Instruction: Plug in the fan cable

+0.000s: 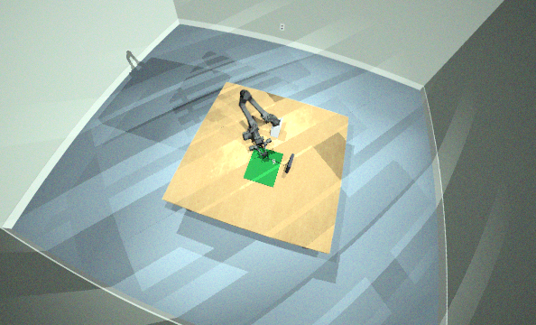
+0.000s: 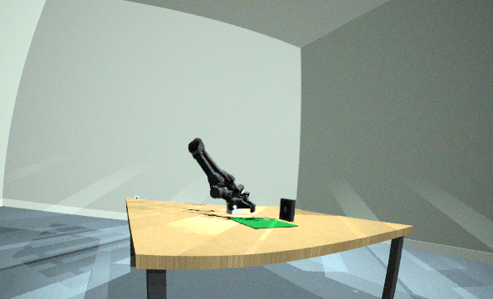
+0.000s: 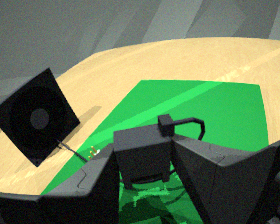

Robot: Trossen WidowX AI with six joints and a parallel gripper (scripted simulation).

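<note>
The green board is 6 cm ahead of my gripper tip, 2 cm to the left of it and 9 cm below it. The rest, counted from my gripper tip: black fan (20 cm to the left, 2 cm below); then fan cable plug (1 cm below).
</note>
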